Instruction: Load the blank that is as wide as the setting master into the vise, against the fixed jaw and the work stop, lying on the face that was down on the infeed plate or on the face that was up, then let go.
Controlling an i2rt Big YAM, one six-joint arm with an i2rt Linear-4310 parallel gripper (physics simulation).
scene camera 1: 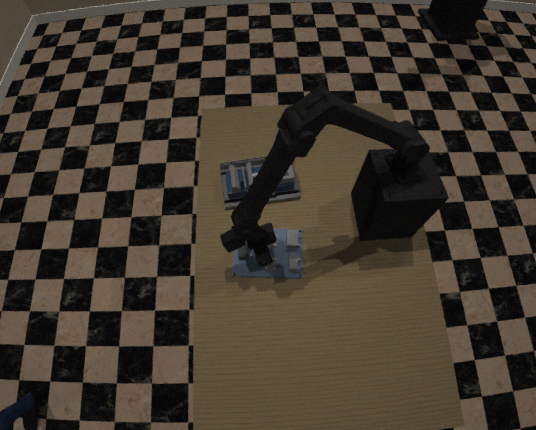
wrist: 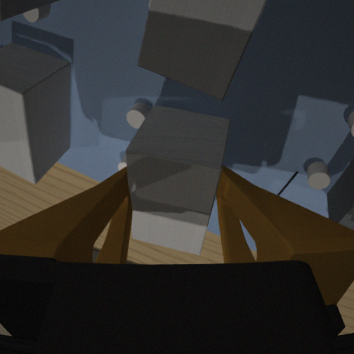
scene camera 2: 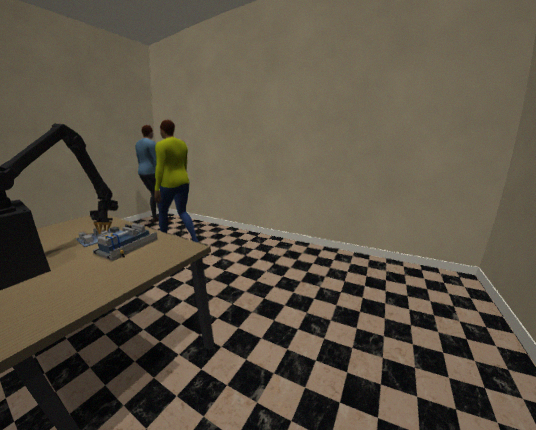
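Seen in the pictures: gripper, fingertip midpoint: point(scene camera 2: 102, 233); arm's base, origin of the base link: point(scene camera 1: 402, 169) point(scene camera 2: 0, 210).
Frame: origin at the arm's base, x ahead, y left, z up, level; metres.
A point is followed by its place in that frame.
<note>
My gripper point(scene camera 1: 264, 262) point(scene camera 2: 102, 231) @(z -0.283, x 0.454, y 0.052 m) point(wrist: 174, 177) points down over the blue infeed plate point(scene camera 1: 283, 272) @(z -0.305, x 0.419, y 0.179 m) point(wrist: 110, 35). Its orange fingers are drawn in against both sides of a grey block, the middle blank point(wrist: 175, 175), near the plate's edge. Another grey blank point(wrist: 37, 120) stands left of it in the wrist view, and a larger one point(wrist: 195, 50) beyond it. Two pale blanks point(scene camera 1: 293, 238) @(z -0.269, x 0.361, y 0.069 m) point(scene camera 1: 295, 263) @(z -0.269, x 0.374, y 0.164 m) show on the plate's right side in scene camera 1. The blue and grey vise point(scene camera 1: 262, 200) point(scene camera 2: 131, 247) @(z -0.286, x 0.406, y -0.302 m) is partly hidden by the arm. I cannot tell which piece is the setting master.
Short round pegs point(wrist: 138, 115) point(wrist: 318, 175) stand up from the plate near the blanks. The black arm base point(scene camera 1: 395, 200) @(z 0.017, x 0.072, y 0.112 m) stands on the wooden table point(scene camera 1: 320, 350) @(z -0.313, x 0.348, y 0.473 m) to the right. Two people point(scene camera 2: 172, 165) point(scene camera 2: 146, 155) are on the floor beyond the table.
</note>
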